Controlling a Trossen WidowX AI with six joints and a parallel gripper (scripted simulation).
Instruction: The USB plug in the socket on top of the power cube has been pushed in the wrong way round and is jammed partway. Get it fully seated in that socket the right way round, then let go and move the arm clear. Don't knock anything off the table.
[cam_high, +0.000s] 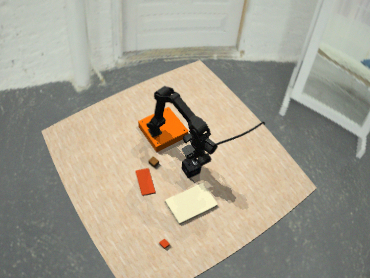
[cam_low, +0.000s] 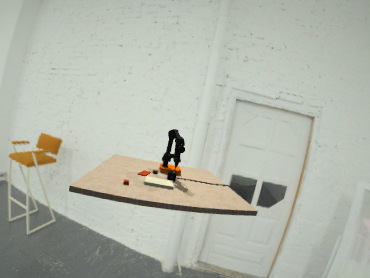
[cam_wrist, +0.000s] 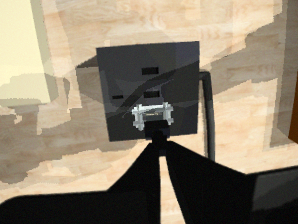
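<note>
Now: the black USB plug 20 mm below my gripper tip. From my gripper tip the other things lie so: small red square 370 mm to the right, 330 mm ahead, 110 mm below; then red-orange flat block 280 mm to the right, 120 mm below, 50 mm behind; then cream flat pad 180 mm ahead, 130 mm to the right, 110 mm below.
</note>
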